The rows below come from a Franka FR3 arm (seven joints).
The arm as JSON. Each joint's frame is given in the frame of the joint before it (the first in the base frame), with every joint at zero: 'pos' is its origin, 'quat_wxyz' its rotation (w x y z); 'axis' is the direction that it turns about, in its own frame. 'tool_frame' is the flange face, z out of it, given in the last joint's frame.
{
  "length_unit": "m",
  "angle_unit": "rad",
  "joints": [
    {
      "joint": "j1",
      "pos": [
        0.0,
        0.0,
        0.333
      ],
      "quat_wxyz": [
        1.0,
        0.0,
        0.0,
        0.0
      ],
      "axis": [
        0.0,
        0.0,
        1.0
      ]
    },
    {
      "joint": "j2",
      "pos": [
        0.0,
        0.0,
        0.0
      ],
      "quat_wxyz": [
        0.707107,
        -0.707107,
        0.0,
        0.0
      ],
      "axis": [
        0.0,
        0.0,
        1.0
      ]
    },
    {
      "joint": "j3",
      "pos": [
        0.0,
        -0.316,
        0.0
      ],
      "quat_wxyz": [
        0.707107,
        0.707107,
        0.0,
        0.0
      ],
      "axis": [
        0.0,
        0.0,
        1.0
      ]
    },
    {
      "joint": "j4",
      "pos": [
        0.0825,
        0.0,
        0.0
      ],
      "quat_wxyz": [
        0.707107,
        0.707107,
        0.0,
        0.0
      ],
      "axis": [
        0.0,
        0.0,
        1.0
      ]
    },
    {
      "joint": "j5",
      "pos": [
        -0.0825,
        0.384,
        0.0
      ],
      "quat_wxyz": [
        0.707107,
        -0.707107,
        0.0,
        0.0
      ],
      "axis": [
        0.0,
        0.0,
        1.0
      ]
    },
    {
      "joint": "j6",
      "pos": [
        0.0,
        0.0,
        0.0
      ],
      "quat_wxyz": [
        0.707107,
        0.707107,
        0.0,
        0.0
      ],
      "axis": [
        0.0,
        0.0,
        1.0
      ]
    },
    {
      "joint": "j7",
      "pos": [
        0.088,
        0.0,
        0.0
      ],
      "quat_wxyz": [
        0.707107,
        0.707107,
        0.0,
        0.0
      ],
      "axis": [
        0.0,
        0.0,
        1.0
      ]
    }
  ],
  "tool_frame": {
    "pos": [
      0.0,
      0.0,
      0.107
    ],
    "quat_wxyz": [
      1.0,
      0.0,
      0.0,
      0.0
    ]
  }
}
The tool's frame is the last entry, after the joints.
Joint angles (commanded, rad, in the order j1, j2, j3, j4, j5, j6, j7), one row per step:
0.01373 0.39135 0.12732 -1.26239 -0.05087 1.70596 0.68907
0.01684 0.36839 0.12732 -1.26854 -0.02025 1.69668 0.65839
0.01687 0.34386 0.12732 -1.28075 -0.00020 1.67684 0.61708
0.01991 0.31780 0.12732 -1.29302 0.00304 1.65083 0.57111
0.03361 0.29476 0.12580 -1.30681 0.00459 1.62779 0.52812
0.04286 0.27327 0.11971 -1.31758 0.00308 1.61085 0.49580
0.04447 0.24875 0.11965 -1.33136 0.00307 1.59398 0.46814
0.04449 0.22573 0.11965 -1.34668 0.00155 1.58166 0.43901
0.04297 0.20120 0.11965 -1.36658 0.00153 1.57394 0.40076
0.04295 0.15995 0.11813 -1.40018 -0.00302 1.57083 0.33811
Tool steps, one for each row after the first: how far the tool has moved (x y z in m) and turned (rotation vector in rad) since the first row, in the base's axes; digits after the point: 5 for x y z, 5 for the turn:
-0.00683 0.00487 0.01164 0.02679 -0.00410 0.03194
-0.01519 0.00668 0.02029 0.04067 0.00448 0.07312
-0.02475 0.00878 0.02911 0.03738 0.01566 0.12328
-0.03431 0.01673 0.03531 0.03271 0.02860 0.17963
-0.04209 0.01887 0.04228 0.02530 0.03409 0.21619
-0.05069 0.01948 0.04972 0.02115 0.03967 0.24624
-0.05842 0.01903 0.05573 0.01584 0.04372 0.27605
-0.06616 0.01785 0.06076 0.01173 0.04621 0.31337
-0.07837 0.01622 0.06961 0.00004 0.04104 0.37503

